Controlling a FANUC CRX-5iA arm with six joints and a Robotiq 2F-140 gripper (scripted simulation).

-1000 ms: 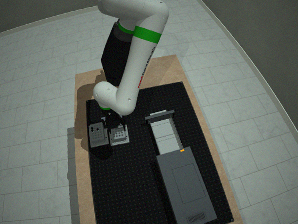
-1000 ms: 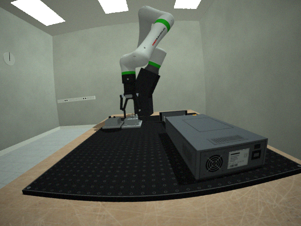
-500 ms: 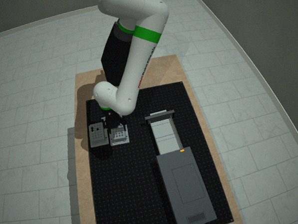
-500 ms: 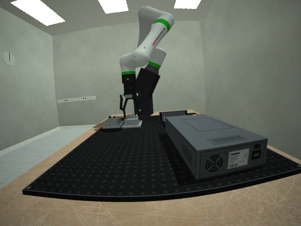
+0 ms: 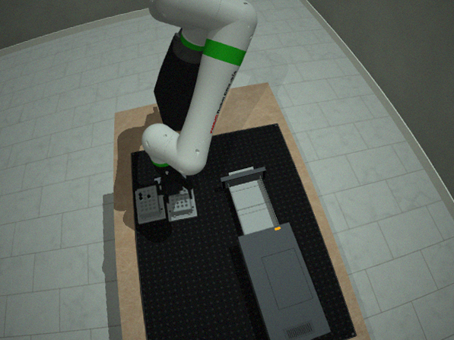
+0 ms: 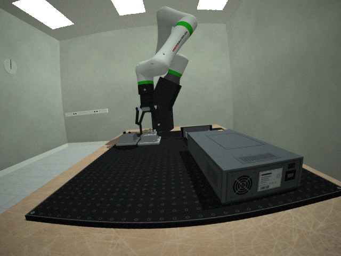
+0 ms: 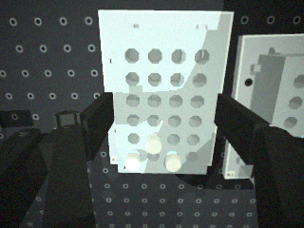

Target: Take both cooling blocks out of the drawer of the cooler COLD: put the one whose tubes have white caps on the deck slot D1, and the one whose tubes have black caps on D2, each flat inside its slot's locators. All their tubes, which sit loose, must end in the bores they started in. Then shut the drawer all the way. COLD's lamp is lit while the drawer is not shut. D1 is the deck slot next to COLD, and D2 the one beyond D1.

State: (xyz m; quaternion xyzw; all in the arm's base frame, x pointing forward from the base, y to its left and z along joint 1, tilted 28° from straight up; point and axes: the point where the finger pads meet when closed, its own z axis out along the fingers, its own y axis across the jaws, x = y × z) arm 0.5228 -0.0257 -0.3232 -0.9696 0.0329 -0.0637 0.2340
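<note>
Right now the deck slot D1 is 60 mm below my hand. Also, from my hand: grey cooling block: 140 mm to the right, 30 mm below, 20 mm behind; drawer: 290 mm to the left, 90 mm ahead, 20 mm below; slot D2: 140 mm to the right, 60 mm below, 20 mm behind.
</note>
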